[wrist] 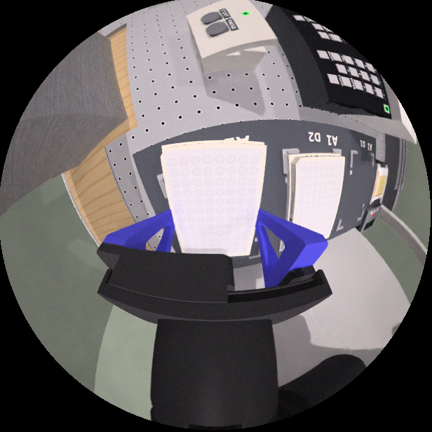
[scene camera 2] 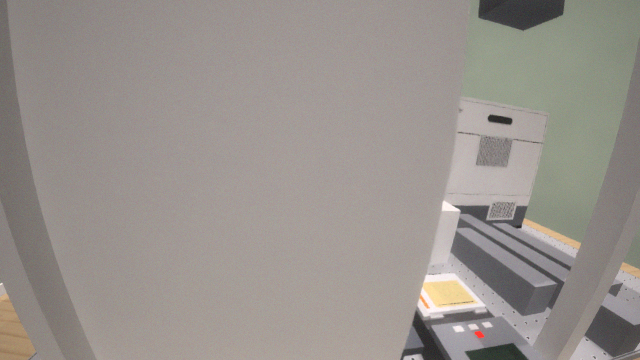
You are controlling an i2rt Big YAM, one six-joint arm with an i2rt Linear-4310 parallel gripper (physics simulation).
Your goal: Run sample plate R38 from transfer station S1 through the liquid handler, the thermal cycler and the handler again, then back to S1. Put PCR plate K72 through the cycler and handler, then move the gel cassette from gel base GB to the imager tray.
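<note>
My gripper [wrist: 214, 213], with blue fingers, is shut on a white well plate [wrist: 218, 195] in the wrist view; both fingertips touch its long sides. The plate is over the dark deck [wrist: 150, 162], beside the D2 position. A second white well plate [wrist: 318, 195] sits in the D2 position, to the right of my right finger. The plates' names cannot be read. A yellow square in a white frame [scene camera 2: 450, 294] [wrist: 381, 182] sits beside a grey unit with a red light [scene camera 2: 480, 334] [wrist: 372, 215]. In the scene view a large pale panel hides the gripper and plates.
A beige box with two dark buttons [wrist: 235, 37] and a black keypad panel [wrist: 320, 60] stand beyond the deck. A grey block [wrist: 65, 110] is at the left. In the scene view, a white cabinet [scene camera 2: 495, 177] and long grey bars [scene camera 2: 500, 265] stand at the right.
</note>
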